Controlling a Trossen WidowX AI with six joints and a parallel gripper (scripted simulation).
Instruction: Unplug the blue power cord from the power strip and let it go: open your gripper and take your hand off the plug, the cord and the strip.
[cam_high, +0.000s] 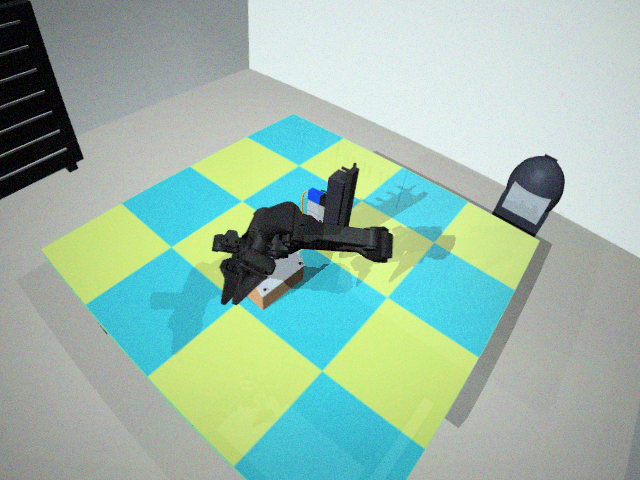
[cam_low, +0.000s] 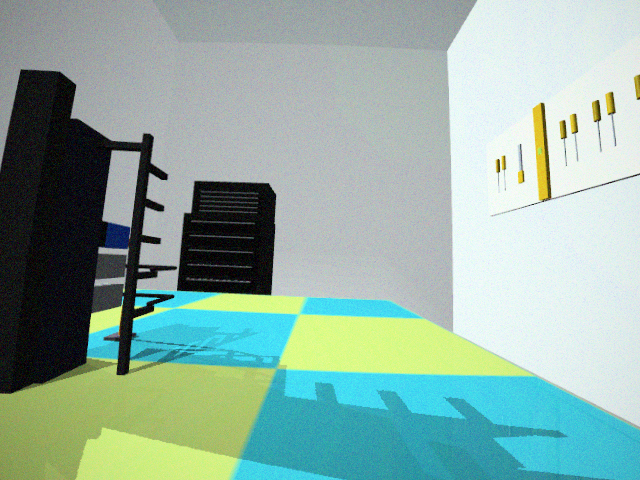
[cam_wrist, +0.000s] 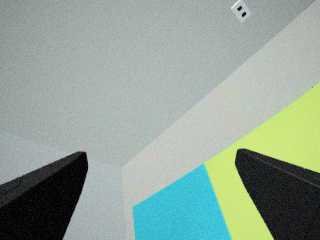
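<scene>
Now: gripper tip 52 cm short of the blue plug, 26 cm to the right of it and 16 cm above it. From my gripper tip the other things lie so: black upright (54 cm ahead, 16 cm to the left, 17 cm below).
</scene>
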